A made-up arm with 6 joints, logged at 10 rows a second.
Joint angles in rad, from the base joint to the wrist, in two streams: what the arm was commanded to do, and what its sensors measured. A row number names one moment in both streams.
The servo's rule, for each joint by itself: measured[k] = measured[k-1] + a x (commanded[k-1-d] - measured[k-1]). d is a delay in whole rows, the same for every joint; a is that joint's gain. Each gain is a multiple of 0.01, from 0.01 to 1. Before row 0 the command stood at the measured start. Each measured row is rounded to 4 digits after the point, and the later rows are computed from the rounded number. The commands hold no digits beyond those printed.
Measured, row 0:
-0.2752 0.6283 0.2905 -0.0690 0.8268 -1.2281
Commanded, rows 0 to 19:
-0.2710 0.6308 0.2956 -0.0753 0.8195 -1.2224
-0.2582 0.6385 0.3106 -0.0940 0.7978 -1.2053
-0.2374 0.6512 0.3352 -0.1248 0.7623 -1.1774
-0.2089 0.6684 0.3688 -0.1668 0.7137 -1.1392
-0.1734 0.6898 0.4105 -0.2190 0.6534 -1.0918
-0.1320 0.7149 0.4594 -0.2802 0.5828 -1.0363
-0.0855 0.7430 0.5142 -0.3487 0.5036 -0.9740
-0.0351 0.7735 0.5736 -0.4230 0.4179 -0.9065
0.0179 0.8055 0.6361 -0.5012 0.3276 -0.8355
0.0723 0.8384 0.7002 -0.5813 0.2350 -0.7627
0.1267 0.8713 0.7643 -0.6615 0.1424 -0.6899
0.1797 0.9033 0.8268 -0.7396 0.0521 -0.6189
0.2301 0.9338 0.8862 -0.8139 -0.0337 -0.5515
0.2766 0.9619 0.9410 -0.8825 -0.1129 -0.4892
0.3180 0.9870 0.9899 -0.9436 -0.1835 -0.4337
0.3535 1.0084 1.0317 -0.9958 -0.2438 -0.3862
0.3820 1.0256 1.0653 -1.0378 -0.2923 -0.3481
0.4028 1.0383 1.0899 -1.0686 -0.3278 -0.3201
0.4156 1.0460 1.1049 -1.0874 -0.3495 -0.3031
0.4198 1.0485 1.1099 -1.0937 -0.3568 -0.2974
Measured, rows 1 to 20:
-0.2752 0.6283 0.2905 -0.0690 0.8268 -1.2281
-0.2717 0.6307 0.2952 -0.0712 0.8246 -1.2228
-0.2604 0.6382 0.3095 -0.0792 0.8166 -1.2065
-0.2411 0.6507 0.3334 -0.0952 0.8003 -1.1794
-0.2141 0.6677 0.3663 -0.1203 0.7743 -1.1420
-0.1799 0.6889 0.4074 -0.1548 0.7380 -1.0953
-0.1397 0.7139 0.4558 -0.1987 0.6914 -1.0404
-0.0942 0.7418 0.5101 -0.2512 0.6351 -0.9786
-0.0446 0.7722 0.5692 -0.3113 0.5699 -0.9115
0.0079 0.8042 0.6314 -0.3778 0.4972 -0.8408
0.0620 0.8370 0.6954 -0.4490 0.4185 -0.7682
0.1163 0.8699 0.7595 -0.5234 0.3357 -0.6954
0.1696 0.9020 0.8221 -0.5991 0.2506 -0.6243
0.2204 0.9325 0.8817 -0.6743 0.1653 -0.5566
0.2676 0.9607 0.9368 -0.7472 0.0818 -0.4939
0.3099 0.9859 0.9862 -0.8159 0.0022 -0.4379
0.3465 1.0075 1.0285 -0.8789 -0.0716 -0.3898
0.3763 1.0249 1.0627 -0.9345 -0.1378 -0.3510
0.3986 1.0378 1.0880 -0.9814 -0.1948 -0.3223
0.4129 1.0457 1.1037 -1.0185 -0.2412 -0.3044
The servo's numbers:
d 1
a 0.84 0.96 0.93 0.35 0.30 0.93

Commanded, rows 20 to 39:
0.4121 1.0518 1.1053 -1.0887 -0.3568 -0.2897
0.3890 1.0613 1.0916 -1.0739 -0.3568 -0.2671
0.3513 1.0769 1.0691 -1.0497 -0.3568 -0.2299
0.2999 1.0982 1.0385 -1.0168 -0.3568 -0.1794
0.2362 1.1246 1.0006 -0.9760 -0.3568 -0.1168
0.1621 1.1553 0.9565 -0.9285 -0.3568 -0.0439
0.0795 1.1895 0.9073 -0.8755 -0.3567 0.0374
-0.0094 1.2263 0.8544 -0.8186 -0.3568 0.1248
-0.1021 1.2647 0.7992 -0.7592 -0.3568 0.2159
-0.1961 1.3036 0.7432 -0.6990 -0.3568 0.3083
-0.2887 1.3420 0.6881 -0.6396 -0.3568 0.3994
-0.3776 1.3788 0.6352 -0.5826 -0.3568 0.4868
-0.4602 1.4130 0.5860 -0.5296 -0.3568 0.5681
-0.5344 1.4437 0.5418 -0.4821 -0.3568 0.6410
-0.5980 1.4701 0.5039 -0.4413 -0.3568 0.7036
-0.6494 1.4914 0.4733 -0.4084 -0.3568 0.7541
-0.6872 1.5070 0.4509 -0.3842 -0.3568 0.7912
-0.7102 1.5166 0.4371 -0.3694 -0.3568 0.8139
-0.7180 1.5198 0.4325 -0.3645 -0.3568 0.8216
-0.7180 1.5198 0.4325 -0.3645 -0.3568 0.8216
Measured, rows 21 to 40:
0.4187 1.0484 1.1095 -1.0448 -0.2759 -0.2979
0.4132 1.0517 1.1056 -1.0602 -0.3002 -0.2903
0.3929 1.0609 1.0926 -1.0650 -0.3172 -0.2687
0.3580 1.0763 1.0707 -1.0596 -0.3291 -0.2326
0.3092 1.0973 1.0408 -1.0446 -0.3374 -0.1831
0.2479 1.1235 1.0034 -1.0206 -0.3432 -0.1214
0.1758 1.1540 0.9598 -0.9884 -0.3473 -0.0493
0.0949 1.1881 0.9110 -0.9489 -0.3501 0.0313
0.0073 1.2248 0.8584 -0.9033 -0.3521 0.1183
-0.0846 1.2631 0.8033 -0.8529 -0.3535 0.2091
-0.1783 1.3020 0.7474 -0.7990 -0.3545 0.3014
-0.2710 1.3404 0.6923 -0.7432 -0.3552 0.3925
-0.3605 1.3773 0.6392 -0.6870 -0.3557 0.4802
-0.4442 1.4116 0.5897 -0.6319 -0.3560 0.5619
-0.5200 1.4424 0.5452 -0.5795 -0.3562 0.6355
-0.5855 1.4690 0.5068 -0.5311 -0.3564 0.6988
-0.6392 1.4905 0.4756 -0.4882 -0.3565 0.7502
-0.6795 1.5063 0.4526 -0.4518 -0.3566 0.7883
-0.7053 1.5162 0.4382 -0.4230 -0.3567 0.8121
-0.7160 1.5197 0.4329 -0.4025 -0.3567 0.8209

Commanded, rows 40 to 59:
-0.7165 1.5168 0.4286 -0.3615 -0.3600 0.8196
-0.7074 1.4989 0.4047 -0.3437 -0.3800 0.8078
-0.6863 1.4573 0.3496 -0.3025 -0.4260 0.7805
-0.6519 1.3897 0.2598 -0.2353 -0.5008 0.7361
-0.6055 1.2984 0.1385 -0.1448 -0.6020 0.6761
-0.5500 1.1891 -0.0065 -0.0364 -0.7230 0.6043
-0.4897 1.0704 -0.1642 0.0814 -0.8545 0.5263
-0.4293 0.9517 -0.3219 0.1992 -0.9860 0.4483
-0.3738 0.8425 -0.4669 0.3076 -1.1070 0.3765
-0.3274 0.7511 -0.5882 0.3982 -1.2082 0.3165
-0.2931 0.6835 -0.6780 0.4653 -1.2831 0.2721
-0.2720 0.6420 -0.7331 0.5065 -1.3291 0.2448
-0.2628 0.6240 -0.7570 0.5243 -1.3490 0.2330
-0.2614 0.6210 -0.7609 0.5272 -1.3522 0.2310
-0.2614 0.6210 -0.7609 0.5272 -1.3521 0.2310
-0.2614 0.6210 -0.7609 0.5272 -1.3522 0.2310
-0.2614 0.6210 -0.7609 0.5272 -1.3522 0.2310
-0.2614 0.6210 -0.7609 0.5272 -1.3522 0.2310
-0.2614 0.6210 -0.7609 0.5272 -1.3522 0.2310
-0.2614 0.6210 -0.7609 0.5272 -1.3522 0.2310
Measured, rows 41 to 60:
-0.7177 1.5198 0.4325 -0.3892 -0.3567 0.8216
-0.7167 1.5169 0.4289 -0.3795 -0.3577 0.8197
-0.7089 1.4996 0.4064 -0.3670 -0.3644 0.8086
-0.6899 1.4590 0.3536 -0.3444 -0.3829 0.7825
-0.6580 1.3925 0.2664 -0.3062 -0.4183 0.7393
-0.6139 1.3022 0.1475 -0.2497 -0.4734 0.6805
-0.5602 1.1936 0.0043 -0.1750 -0.5483 0.6096
-0.5010 1.0753 -0.1524 -0.0853 -0.6402 0.5321
-0.4408 0.9566 -0.3100 0.0143 -0.7439 0.4542
-0.3845 0.8471 -0.4559 0.1170 -0.8528 0.3819
-0.3365 0.7549 -0.5789 0.2154 -0.9594 0.3211
-0.3000 0.6864 -0.6711 0.3029 -1.0565 0.2755
-0.2765 0.6438 -0.7288 0.3742 -1.1383 0.2469
-0.2650 0.6248 -0.7550 0.4267 -1.2015 0.2340
-0.2620 0.6212 -0.7605 0.4619 -1.2467 0.2312
-0.2615 0.6210 -0.7609 0.4848 -1.2783 0.2310
-0.2614 0.6210 -0.7609 0.4996 -1.3005 0.2310
-0.2614 0.6210 -0.7609 0.5093 -1.3160 0.2310
-0.2614 0.6210 -0.7609 0.5156 -1.3269 0.2310
-0.2614 0.6210 -0.7609 0.5197 -1.3345 0.2310

